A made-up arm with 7 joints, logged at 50 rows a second.
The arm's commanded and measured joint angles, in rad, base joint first. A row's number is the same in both.
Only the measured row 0 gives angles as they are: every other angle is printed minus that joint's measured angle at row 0.
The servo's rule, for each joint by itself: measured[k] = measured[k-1] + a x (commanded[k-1-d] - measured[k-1]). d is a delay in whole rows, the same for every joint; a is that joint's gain. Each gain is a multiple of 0.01, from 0.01 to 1. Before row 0 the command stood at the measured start. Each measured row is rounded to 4 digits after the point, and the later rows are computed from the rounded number. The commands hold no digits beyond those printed.
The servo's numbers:
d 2
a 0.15 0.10 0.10 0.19 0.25 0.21 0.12
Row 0, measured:
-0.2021 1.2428 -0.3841 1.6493 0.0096 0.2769 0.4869
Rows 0 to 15, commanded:
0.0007 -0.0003 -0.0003 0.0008 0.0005 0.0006 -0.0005
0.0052 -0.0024 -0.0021 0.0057 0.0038 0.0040 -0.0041
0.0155 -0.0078 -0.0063 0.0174 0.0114 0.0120 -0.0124
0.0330 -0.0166 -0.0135 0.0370 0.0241 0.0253 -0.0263
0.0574 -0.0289 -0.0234 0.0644 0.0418 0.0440 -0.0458
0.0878 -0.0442 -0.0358 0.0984 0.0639 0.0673 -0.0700
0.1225 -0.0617 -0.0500 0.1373 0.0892 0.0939 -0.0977
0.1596 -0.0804 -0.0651 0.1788 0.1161 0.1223 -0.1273
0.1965 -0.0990 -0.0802 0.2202 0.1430 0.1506 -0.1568
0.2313 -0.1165 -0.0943 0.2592 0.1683 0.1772 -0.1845
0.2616 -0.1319 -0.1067 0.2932 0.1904 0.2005 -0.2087
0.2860 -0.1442 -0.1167 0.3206 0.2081 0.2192 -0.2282
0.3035 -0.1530 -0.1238 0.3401 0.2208 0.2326 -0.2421
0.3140 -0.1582 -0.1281 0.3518 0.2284 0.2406 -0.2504
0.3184 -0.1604 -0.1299 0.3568 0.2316 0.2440 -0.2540
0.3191 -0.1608 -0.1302 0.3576 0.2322 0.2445 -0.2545
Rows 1 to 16, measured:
0.0000 0.0000 0.0000 0.0000 0.0000 0.0000 0.0000
0.0000 0.0000 0.0000 0.0000 0.0000 0.0000 0.0000
0.0001 0.0000 0.0000 0.0002 0.0001 0.0001 -0.0001
0.0009 -0.0002 -0.0002 0.0012 0.0010 0.0009 -0.0006
0.0031 -0.0010 -0.0008 0.0043 0.0036 0.0032 -0.0020
0.0076 -0.0026 -0.0021 0.0105 0.0087 0.0078 -0.0049
0.0151 -0.0052 -0.0042 0.0207 0.0170 0.0154 -0.0098
0.0260 -0.0091 -0.0074 0.0355 0.0287 0.0263 -0.0170
0.0405 -0.0144 -0.0117 0.0548 0.0438 0.0405 -0.0267
0.0584 -0.0210 -0.0170 0.0784 0.0619 0.0577 -0.0388
0.0791 -0.0288 -0.0233 0.1053 0.0822 0.0772 -0.0530
0.1019 -0.0376 -0.0304 0.1345 0.1037 0.0982 -0.0688
0.1259 -0.0470 -0.0380 0.1647 0.1254 0.1197 -0.0856
0.1499 -0.0567 -0.0459 0.1943 0.1461 0.1406 -0.1027
0.1729 -0.0663 -0.0537 0.2220 0.1648 0.1599 -0.1194
0.1941 -0.0755 -0.0611 0.2467 0.1807 0.1768 -0.1351

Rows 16 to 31, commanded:
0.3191 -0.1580 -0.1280 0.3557 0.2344 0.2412 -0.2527
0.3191 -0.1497 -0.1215 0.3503 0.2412 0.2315 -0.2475
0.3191 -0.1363 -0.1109 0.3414 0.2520 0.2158 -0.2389
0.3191 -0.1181 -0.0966 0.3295 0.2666 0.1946 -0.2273
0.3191 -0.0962 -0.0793 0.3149 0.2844 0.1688 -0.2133
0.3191 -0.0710 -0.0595 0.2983 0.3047 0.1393 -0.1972
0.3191 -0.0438 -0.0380 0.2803 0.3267 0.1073 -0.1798
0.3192 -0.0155 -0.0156 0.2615 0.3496 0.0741 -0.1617
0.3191 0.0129 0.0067 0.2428 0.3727 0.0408 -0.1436
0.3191 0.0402 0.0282 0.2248 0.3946 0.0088 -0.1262
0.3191 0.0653 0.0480 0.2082 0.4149 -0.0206 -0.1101
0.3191 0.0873 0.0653 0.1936 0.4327 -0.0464 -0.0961
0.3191 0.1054 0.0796 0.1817 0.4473 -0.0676 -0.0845
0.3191 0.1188 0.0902 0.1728 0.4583 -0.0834 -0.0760
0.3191 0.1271 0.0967 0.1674 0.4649 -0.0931 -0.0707
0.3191 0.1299 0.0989 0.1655 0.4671 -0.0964 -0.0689
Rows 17 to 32, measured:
0.2127 -0.0840 -0.0680 0.2676 0.1934 0.1909 -0.1494
0.2287 -0.0917 -0.0742 0.2847 0.2031 0.2022 -0.1620
0.2423 -0.0983 -0.0796 0.2982 0.2109 0.2104 -0.1729
0.2538 -0.1034 -0.0838 0.3081 0.2185 0.2148 -0.1819
0.2636 -0.1067 -0.0865 0.3144 0.2269 0.2150 -0.1887
0.2719 -0.1078 -0.0875 0.3173 0.2368 0.2107 -0.1933
0.2790 -0.1066 -0.0867 0.3168 0.2487 0.2019 -0.1957
0.2850 -0.1030 -0.0840 0.3133 0.2627 0.1888 -0.1959
0.2901 -0.0971 -0.0794 0.3070 0.2787 0.1717 -0.1940
0.2945 -0.0889 -0.0730 0.2984 0.2964 0.1512 -0.1901
0.2982 -0.0787 -0.0650 0.2878 0.3155 0.1280 -0.1845
0.3013 -0.0668 -0.0557 0.2758 0.3353 0.1030 -0.1775
0.3040 -0.0536 -0.0453 0.2630 0.3552 0.0770 -0.1694
0.3063 -0.0395 -0.0342 0.2498 0.3746 0.0511 -0.1606
0.3082 -0.0250 -0.0228 0.2369 0.3928 0.0262 -0.1515
0.3098 -0.0106 -0.0115 0.2247 0.4092 0.0032 -0.1424

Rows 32 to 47, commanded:
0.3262 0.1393 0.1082 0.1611 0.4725 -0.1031 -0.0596
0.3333 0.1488 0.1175 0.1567 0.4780 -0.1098 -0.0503
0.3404 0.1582 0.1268 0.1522 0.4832 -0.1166 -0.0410
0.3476 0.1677 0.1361 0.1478 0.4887 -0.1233 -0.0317
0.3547 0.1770 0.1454 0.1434 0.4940 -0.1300 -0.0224
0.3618 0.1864 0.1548 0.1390 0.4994 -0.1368 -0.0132
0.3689 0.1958 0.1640 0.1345 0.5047 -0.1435 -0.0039
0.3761 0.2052 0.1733 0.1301 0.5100 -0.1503 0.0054
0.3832 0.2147 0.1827 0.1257 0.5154 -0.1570 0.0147
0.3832 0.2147 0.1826 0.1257 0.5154 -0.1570 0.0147
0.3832 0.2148 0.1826 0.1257 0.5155 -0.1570 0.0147
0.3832 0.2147 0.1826 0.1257 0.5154 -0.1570 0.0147
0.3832 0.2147 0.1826 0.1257 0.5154 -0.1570 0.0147
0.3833 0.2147 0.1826 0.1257 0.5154 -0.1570 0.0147
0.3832 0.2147 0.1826 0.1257 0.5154 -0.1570 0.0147
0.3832 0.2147 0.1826 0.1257 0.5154 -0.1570 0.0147
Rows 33 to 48, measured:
0.3112 0.0032 -0.0007 0.2138 0.4231 -0.0170 -0.1338
0.3124 0.0159 0.0093 0.2046 0.4341 -0.0337 -0.1260
0.3145 0.0282 0.0192 0.1963 0.4437 -0.0483 -0.1180
0.3173 0.0403 0.0290 0.1888 0.4523 -0.0612 -0.1099
0.3208 0.0521 0.0388 0.1818 0.4600 -0.0728 -0.1016
0.3248 0.0637 0.0485 0.1753 0.4672 -0.0834 -0.0932
0.3293 0.0750 0.0582 0.1692 0.4739 -0.0932 -0.0847
0.3342 0.0861 0.0679 0.1635 0.4803 -0.1024 -0.0761
0.3394 0.0971 0.0775 0.1580 0.4864 -0.1110 -0.0674
0.3449 0.1079 0.0871 0.1527 0.4923 -0.1193 -0.0587
0.3506 0.1186 0.0967 0.1476 0.4981 -0.1272 -0.0499
0.3555 0.1282 0.1053 0.1434 0.5024 -0.1335 -0.0421
0.3597 0.1369 0.1130 0.1400 0.5057 -0.1384 -0.0353
0.3632 0.1447 0.1200 0.1373 0.5081 -0.1423 -0.0293
0.3662 0.1517 0.1263 0.1351 0.5099 -0.1454 -0.0240
0.3688 0.1580 0.1319 0.1333 0.5113 -0.1478 -0.0194

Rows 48 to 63, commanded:
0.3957 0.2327 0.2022 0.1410 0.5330 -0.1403 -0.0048
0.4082 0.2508 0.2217 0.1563 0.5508 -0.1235 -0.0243
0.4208 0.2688 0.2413 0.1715 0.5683 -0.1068 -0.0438
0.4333 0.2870 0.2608 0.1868 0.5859 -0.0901 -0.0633
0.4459 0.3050 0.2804 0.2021 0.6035 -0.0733 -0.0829
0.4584 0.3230 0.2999 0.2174 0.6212 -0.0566 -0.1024
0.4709 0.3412 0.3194 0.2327 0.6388 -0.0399 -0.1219
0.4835 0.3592 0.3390 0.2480 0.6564 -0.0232 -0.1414
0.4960 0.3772 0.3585 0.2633 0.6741 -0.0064 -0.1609
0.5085 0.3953 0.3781 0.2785 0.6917 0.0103 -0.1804
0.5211 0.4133 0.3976 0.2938 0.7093 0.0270 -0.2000
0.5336 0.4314 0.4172 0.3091 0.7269 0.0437 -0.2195
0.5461 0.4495 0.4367 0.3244 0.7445 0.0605 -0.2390
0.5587 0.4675 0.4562 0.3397 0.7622 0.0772 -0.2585
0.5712 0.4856 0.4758 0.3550 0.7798 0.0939 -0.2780
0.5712 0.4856 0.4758 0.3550 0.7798 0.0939 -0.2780
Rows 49 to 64, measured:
0.3710 0.1637 0.1370 0.1319 0.5123 -0.1497 -0.0153
0.3728 0.1688 0.1416 0.1307 0.5131 -0.1512 -0.0117
0.3762 0.1752 0.1477 0.1327 0.5181 -0.1489 -0.0109
0.3810 0.1828 0.1551 0.1372 0.5263 -0.1436 -0.0125
0.3870 0.1914 0.1637 0.1437 0.5368 -0.1359 -0.0163
0.3939 0.2010 0.1734 0.1519 0.5491 -0.1263 -0.0219
0.4017 0.2114 0.1841 0.1614 0.5627 -0.1152 -0.0292
0.4102 0.2226 0.1957 0.1720 0.5773 -0.1029 -0.0380
0.4193 0.2345 0.2081 0.1835 0.5927 -0.0897 -0.0481
0.4289 0.2470 0.2212 0.1958 0.6086 -0.0757 -0.0593
0.4390 0.2600 0.2349 0.2086 0.6250 -0.0611 -0.0715
0.4494 0.2735 0.2492 0.2219 0.6417 -0.0461 -0.0846
0.4602 0.2875 0.2640 0.2356 0.6586 -0.0307 -0.0984
0.4712 0.3019 0.2793 0.2496 0.6757 -0.0151 -0.1129
0.4824 0.3167 0.2950 0.2638 0.6929 0.0008 -0.1280
0.4938 0.3318 0.3111 0.2782 0.7102 0.0168 -0.1437

